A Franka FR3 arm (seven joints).
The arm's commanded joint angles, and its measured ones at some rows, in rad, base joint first. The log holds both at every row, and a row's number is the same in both.
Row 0, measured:
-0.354, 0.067, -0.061, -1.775, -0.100, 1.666, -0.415
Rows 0 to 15, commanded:
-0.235, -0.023, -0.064, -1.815, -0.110, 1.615, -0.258
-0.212, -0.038, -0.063, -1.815, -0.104, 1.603, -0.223
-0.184, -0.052, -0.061, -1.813, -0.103, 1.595, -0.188
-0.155, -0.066, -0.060, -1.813, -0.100, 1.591, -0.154
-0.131, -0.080, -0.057, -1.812, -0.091, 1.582, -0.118
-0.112, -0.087, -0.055, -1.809, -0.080, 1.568, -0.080
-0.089, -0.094, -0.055, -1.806, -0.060, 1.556, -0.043
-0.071, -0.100, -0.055, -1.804, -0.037, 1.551, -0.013
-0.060, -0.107, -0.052, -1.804, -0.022, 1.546, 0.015
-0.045, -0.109, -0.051, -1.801, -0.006, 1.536, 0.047
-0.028, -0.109, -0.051, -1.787, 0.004, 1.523, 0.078
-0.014, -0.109, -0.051, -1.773, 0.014, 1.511, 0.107
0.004, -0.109, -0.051, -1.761, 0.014, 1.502, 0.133
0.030, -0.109, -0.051, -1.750, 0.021, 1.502, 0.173
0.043, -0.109, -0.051, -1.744, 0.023, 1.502, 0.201
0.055, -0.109, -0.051, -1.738, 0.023, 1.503, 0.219
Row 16, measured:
0.013, -0.100, -0.043, -1.761, 0.000, 1.525, 0.146
